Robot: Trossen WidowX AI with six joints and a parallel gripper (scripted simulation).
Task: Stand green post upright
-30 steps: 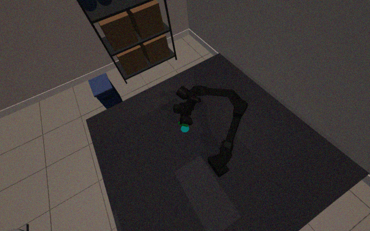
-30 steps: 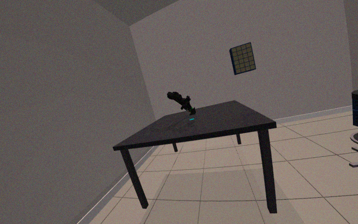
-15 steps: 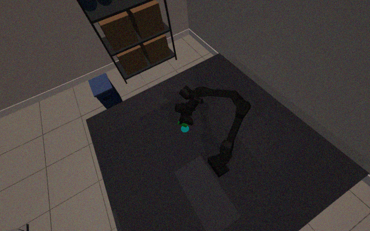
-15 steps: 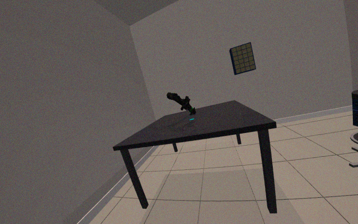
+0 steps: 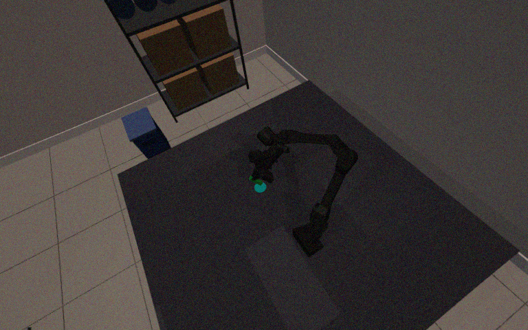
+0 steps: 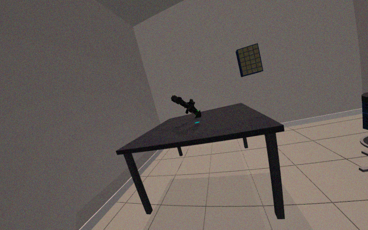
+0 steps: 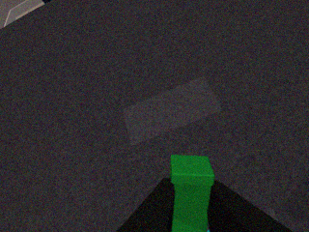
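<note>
Now: gripper tip 1 cm short of the cyan circle, 3 cm to the left of it and 13 cm above it. The rest, counted from my gripper tip: green post: 1 cm behind, 1 cm to the right, 2 cm below.
</note>
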